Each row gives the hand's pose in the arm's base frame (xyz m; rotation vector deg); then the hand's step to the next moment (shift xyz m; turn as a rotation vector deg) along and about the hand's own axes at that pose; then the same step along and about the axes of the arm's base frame.
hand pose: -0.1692 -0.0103 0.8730 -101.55 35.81 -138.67
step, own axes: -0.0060 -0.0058 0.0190 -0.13 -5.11 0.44
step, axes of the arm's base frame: 0.0206 0.0018 0.0015 1.34 4.59 1.87
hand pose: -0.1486 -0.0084 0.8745 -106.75 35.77 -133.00
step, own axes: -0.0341 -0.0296 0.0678 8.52 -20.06 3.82
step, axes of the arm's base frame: 0.0782 0.0211 -0.0087 5.04 14.52 15.91
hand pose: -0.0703 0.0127 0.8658 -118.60 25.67 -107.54
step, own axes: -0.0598 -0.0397 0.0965 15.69 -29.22 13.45
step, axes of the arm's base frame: 0.0914 0.0634 -0.0457 15.50 19.91 25.38
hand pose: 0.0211 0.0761 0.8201 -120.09 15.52 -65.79
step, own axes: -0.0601 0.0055 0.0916 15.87 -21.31 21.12
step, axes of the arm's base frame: 0.0392 0.0706 -0.0742 22.92 17.90 17.49
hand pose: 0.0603 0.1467 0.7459 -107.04 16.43 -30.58
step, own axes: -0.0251 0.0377 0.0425 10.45 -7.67 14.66
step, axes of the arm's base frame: 0.0014 0.0328 -0.0527 15.84 10.16 5.37
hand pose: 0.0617 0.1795 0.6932 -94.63 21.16 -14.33
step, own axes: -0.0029 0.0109 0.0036 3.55 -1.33 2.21
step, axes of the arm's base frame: -0.0023 0.0035 -0.0111 4.23 0.79 0.88
